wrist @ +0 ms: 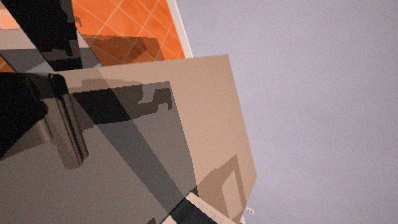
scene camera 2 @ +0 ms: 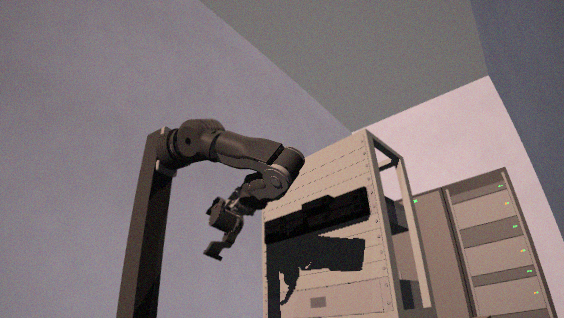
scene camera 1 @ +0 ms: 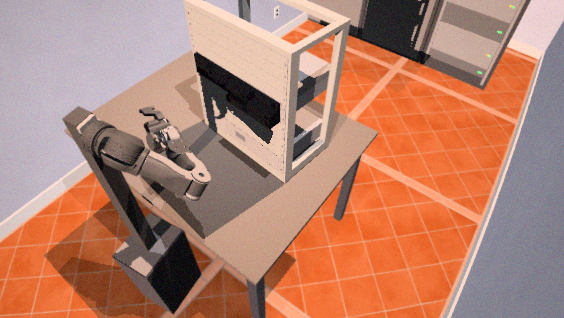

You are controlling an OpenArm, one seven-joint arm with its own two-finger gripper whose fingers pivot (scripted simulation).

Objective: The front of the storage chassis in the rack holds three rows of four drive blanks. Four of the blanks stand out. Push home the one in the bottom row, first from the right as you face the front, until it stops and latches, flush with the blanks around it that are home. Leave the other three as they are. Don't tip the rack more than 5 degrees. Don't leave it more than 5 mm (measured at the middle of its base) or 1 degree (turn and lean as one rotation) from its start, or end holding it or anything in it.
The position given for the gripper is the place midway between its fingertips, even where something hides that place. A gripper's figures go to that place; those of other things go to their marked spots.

Scene:
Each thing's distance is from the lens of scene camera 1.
gripper [scene camera 1: 151,130]: 131 cm
dark post [scene camera 1: 113,182]: 126 cm

